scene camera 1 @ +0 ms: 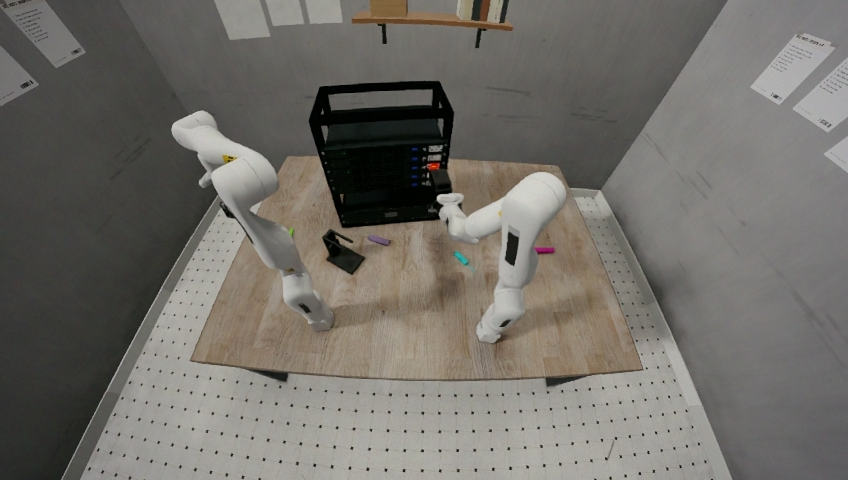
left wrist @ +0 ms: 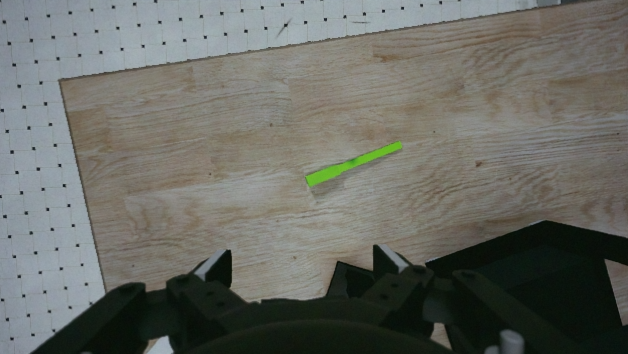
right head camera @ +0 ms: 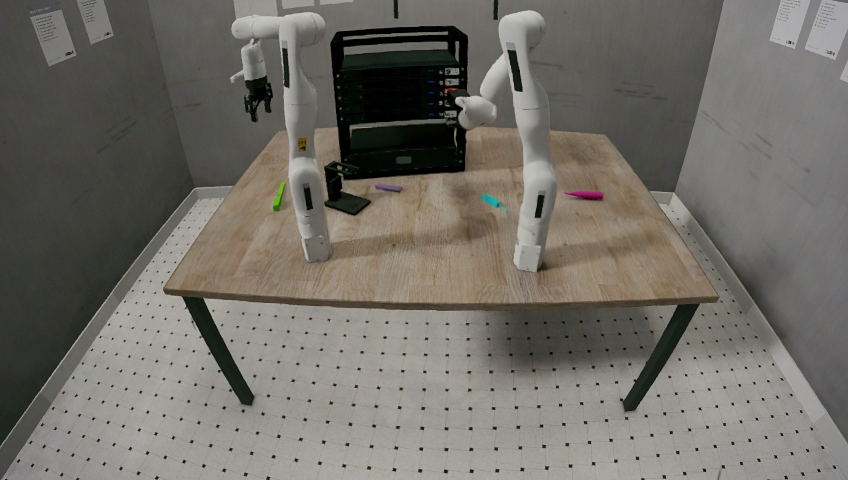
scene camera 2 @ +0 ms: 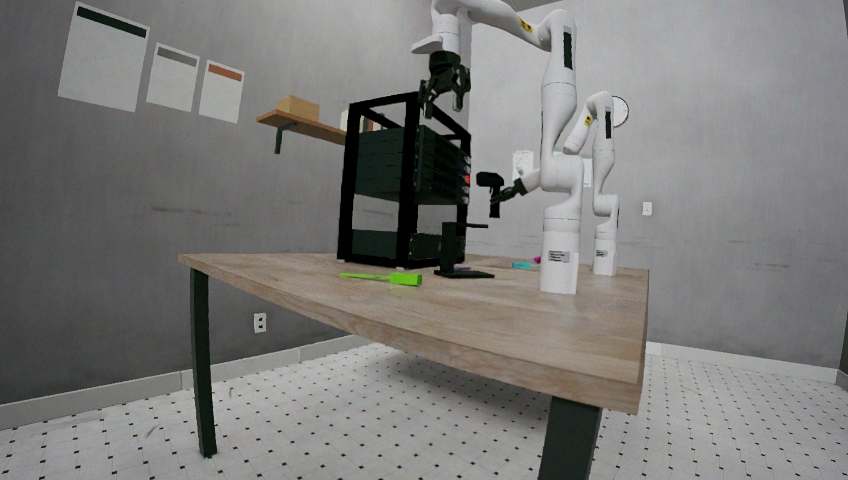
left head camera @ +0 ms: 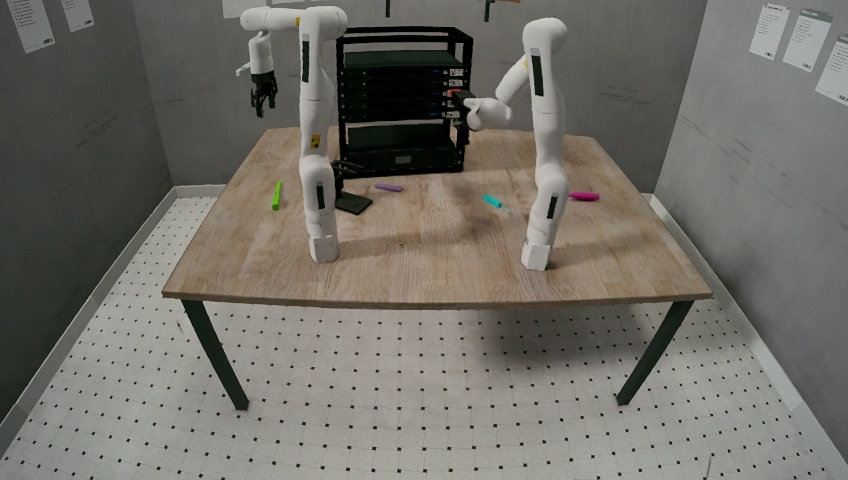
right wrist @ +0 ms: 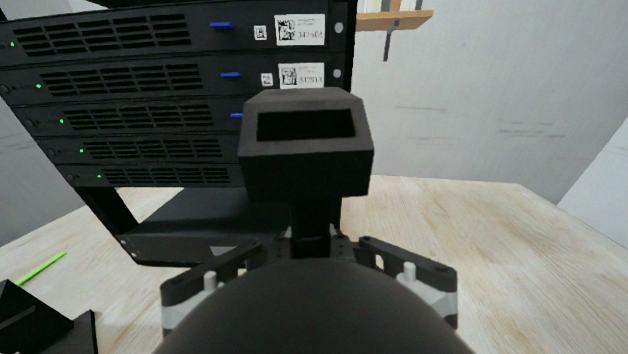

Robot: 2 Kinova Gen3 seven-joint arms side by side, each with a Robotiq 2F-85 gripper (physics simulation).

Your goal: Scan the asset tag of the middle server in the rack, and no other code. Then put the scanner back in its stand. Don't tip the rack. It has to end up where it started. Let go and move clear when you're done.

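Places are measured from the left arm's base along level axes (x up, y right, z ahead), in centimetres.
Pixels of known places: left gripper, fingertip midpoint: (left wrist: 303,262) (right head camera: 262,117) (scene camera 2: 441,115) (left head camera: 266,112); right gripper, fingertip midpoint: (scene camera 2: 490,203) (left head camera: 463,126) (right wrist: 311,234); left arm's base at its link origin: (scene camera 1: 323,319) (right head camera: 318,252) (scene camera 2: 557,290) (left head camera: 325,253); right arm's base at its link origin: (scene camera 1: 487,330) (right head camera: 527,261) (scene camera 2: 603,273) (left head camera: 534,260).
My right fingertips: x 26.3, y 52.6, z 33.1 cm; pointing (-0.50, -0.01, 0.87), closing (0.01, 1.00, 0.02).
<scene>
For each thing: its top centre in the pictures, then the offset to it from my right fingertips.
- black rack at its top centre: (left head camera: 401,31) (right head camera: 397,32) (scene camera 1: 381,98) (scene camera 2: 419,119) dx +32.1, dy -19.4, dz +26.1 cm
- black scanner at its top centre: (right wrist: 304,87) (right head camera: 459,91) (left head camera: 464,93) (scene camera 1: 441,175) (scene camera 2: 490,172) dx +13.1, dy -0.2, dz +0.7 cm
- green tool at its top centre: (left wrist: 356,162) (scene camera 2: 378,269) (left head camera: 276,189) (right head camera: 278,191) dx -23.7, dy -71.2, dz +6.2 cm
- purple tool at its top centre: (left head camera: 387,186) (right head camera: 387,186) (scene camera 1: 378,239) dx -25.3, dy -27.2, dz +3.4 cm
- cyan tool at its top centre: (right head camera: 496,201) (left head camera: 498,202) (scene camera 1: 465,261) dx -24.5, dy +11.1, dz -15.2 cm
- magenta tool at its top centre: (right head camera: 584,191) (left head camera: 581,193) (scene camera 1: 538,248) dx -22.9, dy +48.4, dz -14.8 cm
The black rack (right head camera: 336,89) (scene camera 1: 380,87) (scene camera 2: 410,178) stands upright at the table's back, holding a stack of servers. My right gripper (scene camera 2: 495,199) (right wrist: 311,234) is shut on the handle of the black scanner (scene camera 1: 440,179) (scene camera 2: 489,178) (right wrist: 306,145). The scanner's head faces the rack's tag column from a short distance. A red light (scene camera 1: 433,167) (scene camera 2: 467,178) shows at the middle server's tag area; in the right wrist view the scanner's head hides that tag. The black scanner stand (right head camera: 348,203) (scene camera 1: 345,259) (scene camera 2: 447,246) is empty. My left gripper (left head camera: 263,107) (scene camera 2: 443,104) (left wrist: 303,262) is open and empty, high at the left.
A green tool (left head camera: 276,195) (left wrist: 352,164) lies left of the stand. A purple tool (left head camera: 388,187) lies before the rack, a cyan tool (left head camera: 492,201) nearer the right arm, a magenta tool (right head camera: 586,195) at the right. A wall shelf (scene camera 1: 434,21) hangs behind the rack.
</scene>
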